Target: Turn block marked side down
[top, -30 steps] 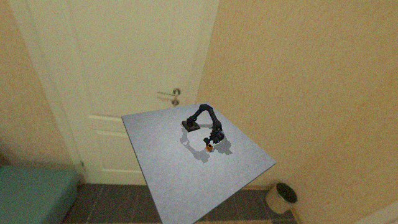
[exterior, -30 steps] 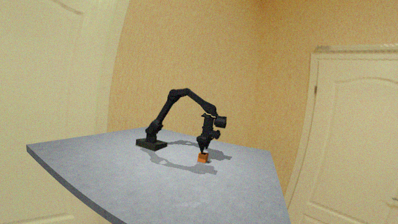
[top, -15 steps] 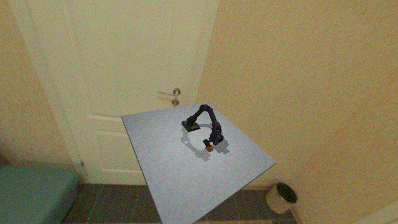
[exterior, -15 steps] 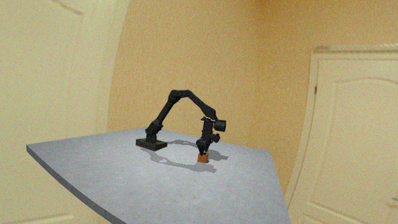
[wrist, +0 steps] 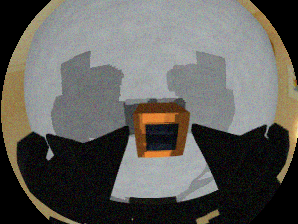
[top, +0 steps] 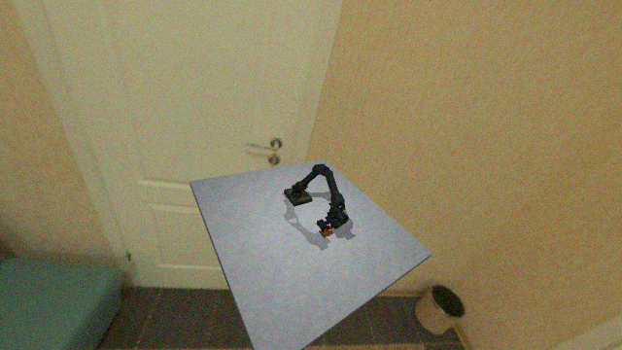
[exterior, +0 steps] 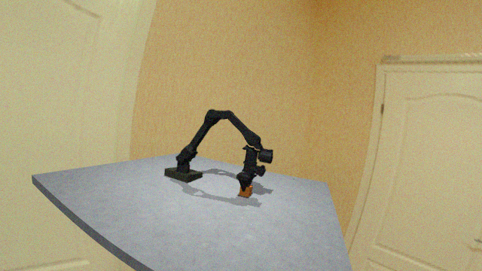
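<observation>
Now: gripper tip 1 cm below the orange block.
</observation>
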